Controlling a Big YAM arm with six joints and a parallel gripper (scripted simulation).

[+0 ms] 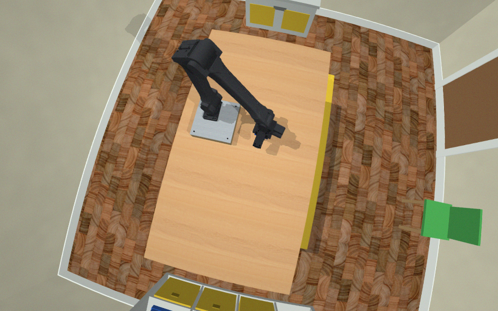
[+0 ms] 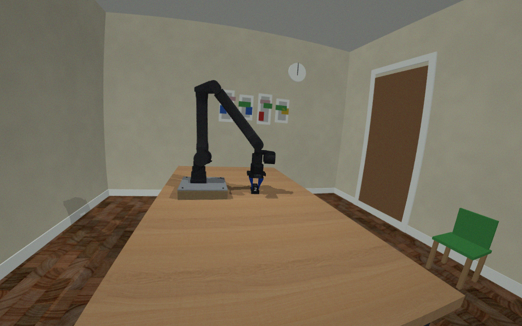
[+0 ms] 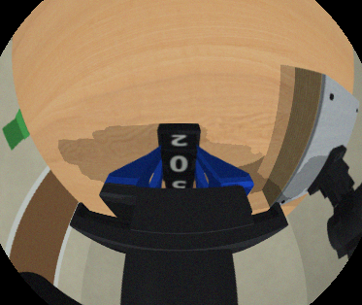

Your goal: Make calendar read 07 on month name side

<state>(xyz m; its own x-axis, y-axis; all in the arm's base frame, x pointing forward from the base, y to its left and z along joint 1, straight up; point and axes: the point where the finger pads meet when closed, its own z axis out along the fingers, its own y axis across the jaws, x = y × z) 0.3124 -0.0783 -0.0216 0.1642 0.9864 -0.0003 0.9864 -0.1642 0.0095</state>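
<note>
My gripper is now right at the black cube. Also, from my hand: black tray 20 mm to the left, 20 mm below.
</note>
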